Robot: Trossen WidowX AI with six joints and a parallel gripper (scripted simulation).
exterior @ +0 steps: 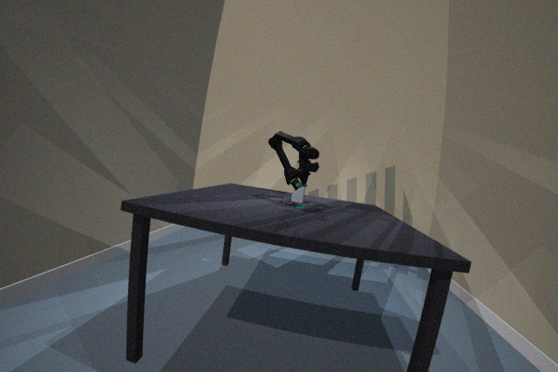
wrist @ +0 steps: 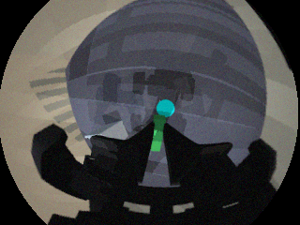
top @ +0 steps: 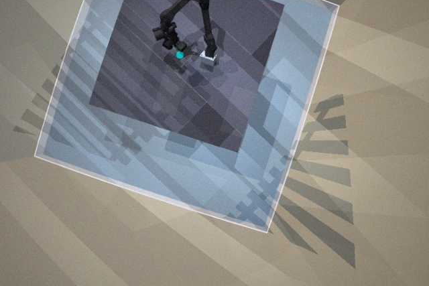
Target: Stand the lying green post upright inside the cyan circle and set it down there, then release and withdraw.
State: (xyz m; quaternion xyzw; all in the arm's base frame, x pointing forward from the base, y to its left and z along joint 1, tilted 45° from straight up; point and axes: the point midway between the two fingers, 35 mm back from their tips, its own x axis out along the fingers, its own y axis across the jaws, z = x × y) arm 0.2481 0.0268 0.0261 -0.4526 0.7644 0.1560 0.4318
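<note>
Right now the cyan circle is 130 mm below my gripper tip, 10 mm to the right of it and 10 mm ahead of it. From my gripper tip the other things lie so: green post 20 mm to the right, 10 mm behind.
</note>
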